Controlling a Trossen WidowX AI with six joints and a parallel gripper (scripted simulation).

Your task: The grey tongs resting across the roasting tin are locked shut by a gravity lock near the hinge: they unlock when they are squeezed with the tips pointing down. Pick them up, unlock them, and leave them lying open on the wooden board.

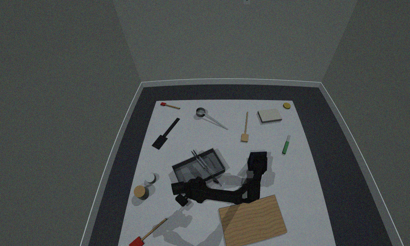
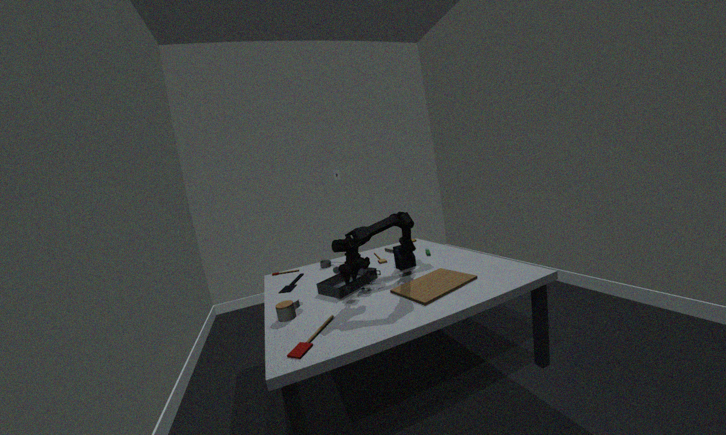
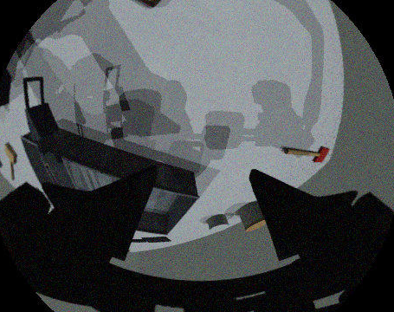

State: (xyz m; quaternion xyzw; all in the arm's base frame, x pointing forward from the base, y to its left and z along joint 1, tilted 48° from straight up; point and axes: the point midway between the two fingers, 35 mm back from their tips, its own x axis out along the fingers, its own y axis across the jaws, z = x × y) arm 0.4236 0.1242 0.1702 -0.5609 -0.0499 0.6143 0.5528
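Right now the dark roasting tin is 190 mm to the right of my gripper tip, 50 mm below it and 40 mm behind it. The rest, counted from my gripper tip: wooden board: 370 mm behind, 150 mm to the left, 70 mm below; then red spatula: 270 mm ahead, 260 mm to the left, 70 mm below; then wooden-lidded jar: 320 mm ahead, 50 mm below, 10 mm to the right.
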